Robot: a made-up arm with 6 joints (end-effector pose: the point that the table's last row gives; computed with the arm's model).
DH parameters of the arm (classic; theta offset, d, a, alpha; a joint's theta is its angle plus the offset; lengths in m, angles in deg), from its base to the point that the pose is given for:
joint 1: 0 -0.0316 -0.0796 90
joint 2: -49.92 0 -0.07 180
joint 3: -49.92 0.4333 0.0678 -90
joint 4: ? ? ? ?
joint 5: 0 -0.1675 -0.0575 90
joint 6: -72.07 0 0.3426 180
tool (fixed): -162.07 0.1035 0 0
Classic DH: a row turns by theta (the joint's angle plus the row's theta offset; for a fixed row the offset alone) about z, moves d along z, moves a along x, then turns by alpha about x.
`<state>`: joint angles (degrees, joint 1 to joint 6).
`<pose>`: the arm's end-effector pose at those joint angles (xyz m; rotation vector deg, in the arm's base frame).
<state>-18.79 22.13 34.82 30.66 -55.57 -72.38</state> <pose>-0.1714 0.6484 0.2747 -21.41 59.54 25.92</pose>
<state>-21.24 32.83 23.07 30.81 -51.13 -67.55</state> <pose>-0.2503 0.6967 0.1271 -29.91 35.93 10.92</pose>
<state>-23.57 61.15 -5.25 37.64 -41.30 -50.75</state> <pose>-0.1027 0.7508 -0.3114 -38.92 -28.84 -27.96</pose>
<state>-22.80 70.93 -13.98 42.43 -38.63 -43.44</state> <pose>0.0321 0.7554 -0.3737 -33.63 -52.23 -39.55</pose>
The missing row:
joint 4: -90 0.1193 0.0331 -90
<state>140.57 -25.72 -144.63 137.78 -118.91 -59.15</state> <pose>0.0023 -0.6829 0.4865 3.91 52.06 126.71</pose>
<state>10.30 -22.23 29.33 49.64 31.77 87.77</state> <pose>-0.0153 0.6338 -0.0359 -26.18 32.16 -131.79</pose>
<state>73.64 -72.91 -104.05 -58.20 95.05 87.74</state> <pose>-0.3136 0.0681 0.2055 -12.48 70.42 51.18</pose>
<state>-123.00 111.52 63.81 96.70 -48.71 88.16</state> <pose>0.2206 -0.5261 0.0047 -4.12 -3.32 54.34</pose>
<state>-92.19 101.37 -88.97 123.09 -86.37 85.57</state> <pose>0.4389 0.4169 0.2513 -100.10 68.14 89.12</pose>
